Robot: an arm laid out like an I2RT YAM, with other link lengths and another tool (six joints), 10 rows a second.
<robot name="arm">
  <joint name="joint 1" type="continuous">
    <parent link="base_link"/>
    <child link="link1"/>
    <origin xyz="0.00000 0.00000 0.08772" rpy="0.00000 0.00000 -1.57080"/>
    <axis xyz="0 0 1"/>
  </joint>
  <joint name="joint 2" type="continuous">
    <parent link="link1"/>
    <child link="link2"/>
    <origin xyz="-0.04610 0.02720 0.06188" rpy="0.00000 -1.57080 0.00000"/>
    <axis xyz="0 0 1"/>
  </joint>
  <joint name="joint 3" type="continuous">
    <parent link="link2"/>
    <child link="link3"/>
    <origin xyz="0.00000 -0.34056 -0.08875" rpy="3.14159 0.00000 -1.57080"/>
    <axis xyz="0 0 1"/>
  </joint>
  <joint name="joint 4" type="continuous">
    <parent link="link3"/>
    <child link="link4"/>
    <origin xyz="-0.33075 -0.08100 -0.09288" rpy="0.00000 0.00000 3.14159"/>
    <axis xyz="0 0 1"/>
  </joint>
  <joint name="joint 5" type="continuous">
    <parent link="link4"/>
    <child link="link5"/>
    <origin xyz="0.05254 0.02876 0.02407" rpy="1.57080 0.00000 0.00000"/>
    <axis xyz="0 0 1"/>
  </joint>
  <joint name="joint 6" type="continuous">
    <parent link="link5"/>
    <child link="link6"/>
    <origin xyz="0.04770 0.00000 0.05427" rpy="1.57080 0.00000 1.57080"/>
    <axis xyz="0 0 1"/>
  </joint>
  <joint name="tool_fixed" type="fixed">
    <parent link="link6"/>
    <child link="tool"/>
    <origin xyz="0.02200 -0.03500 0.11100" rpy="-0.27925 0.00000 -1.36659"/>
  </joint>
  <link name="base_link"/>
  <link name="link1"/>
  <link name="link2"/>
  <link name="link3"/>
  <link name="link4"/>
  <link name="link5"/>
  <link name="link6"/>
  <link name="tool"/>
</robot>
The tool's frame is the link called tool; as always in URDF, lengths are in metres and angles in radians. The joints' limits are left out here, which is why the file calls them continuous.
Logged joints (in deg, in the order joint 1, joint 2, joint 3, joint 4, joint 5, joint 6), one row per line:
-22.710, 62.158, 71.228, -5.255, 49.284, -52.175
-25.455, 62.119, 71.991, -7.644, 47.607, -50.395
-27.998, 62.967, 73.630, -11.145, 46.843, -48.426
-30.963, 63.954, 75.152, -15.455, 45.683, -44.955
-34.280, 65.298, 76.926, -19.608, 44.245, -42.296
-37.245, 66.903, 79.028, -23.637, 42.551, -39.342
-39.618, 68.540, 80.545, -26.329, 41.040, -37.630
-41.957, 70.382, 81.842, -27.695, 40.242, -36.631
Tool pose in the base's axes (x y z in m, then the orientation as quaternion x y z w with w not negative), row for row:
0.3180, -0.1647, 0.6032, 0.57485, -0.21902, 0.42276, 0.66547
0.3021, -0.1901, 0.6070, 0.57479, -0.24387, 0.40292, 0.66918
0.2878, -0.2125, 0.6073, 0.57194, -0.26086, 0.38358, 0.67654
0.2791, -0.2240, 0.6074, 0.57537, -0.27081, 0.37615, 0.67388
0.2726, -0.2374, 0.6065, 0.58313, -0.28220, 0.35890, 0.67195
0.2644, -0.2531, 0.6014, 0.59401, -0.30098, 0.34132, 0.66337
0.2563, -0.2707, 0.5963, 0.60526, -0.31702, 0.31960, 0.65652
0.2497, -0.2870, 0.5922, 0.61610, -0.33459, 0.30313, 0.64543
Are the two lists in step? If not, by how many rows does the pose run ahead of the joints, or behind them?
The pose runs 2 rows behind the joints: the pose in row i belongs to the joints in row i - 2.
